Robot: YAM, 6 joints.
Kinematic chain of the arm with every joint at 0, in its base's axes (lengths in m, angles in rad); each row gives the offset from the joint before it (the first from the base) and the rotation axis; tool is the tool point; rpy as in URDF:
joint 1: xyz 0 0 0.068 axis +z
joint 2: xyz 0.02 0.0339 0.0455 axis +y
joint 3: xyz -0.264 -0.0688 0 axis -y
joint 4: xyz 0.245 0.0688 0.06 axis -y
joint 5: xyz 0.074 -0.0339 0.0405 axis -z
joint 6: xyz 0.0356 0 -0.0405 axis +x
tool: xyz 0 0 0 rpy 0 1.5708 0
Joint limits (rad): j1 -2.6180..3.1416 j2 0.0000..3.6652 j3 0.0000..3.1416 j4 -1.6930..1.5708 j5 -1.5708..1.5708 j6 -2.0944..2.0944
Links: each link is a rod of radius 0.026 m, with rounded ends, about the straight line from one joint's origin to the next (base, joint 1, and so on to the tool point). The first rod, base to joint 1, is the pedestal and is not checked.
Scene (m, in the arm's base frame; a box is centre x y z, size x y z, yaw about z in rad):
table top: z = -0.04
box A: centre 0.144 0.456 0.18 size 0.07 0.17 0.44 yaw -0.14
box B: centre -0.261 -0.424 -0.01 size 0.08 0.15 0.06 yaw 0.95
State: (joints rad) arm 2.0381 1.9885 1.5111 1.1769 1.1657 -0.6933
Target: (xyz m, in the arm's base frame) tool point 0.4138 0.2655 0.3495
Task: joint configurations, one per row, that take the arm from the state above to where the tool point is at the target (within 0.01 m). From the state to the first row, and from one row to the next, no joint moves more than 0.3 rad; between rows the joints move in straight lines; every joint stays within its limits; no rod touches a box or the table.
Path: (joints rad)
1: 1.7570 1.8625 1.6276 0.9285 1.2450 -0.7030
2: 1.4758 1.7365 1.7441 0.6800 1.3243 -0.7127
3: 1.1947 1.6105 1.8606 0.4316 1.4036 -0.7224
4: 0.9135 1.4845 1.9770 0.1832 1.4828 -0.7321
5: 0.8440 1.6596 1.9322 0.4074 1.3914 -0.7224
6: 0.7745 1.8347 1.8874 0.6316 1.2999 -0.7127
7: 0.7051 2.0099 1.8425 0.8558 1.2085 -0.7030
8: 0.6356 2.1850 1.7977 1.0800 1.1170 -0.6933

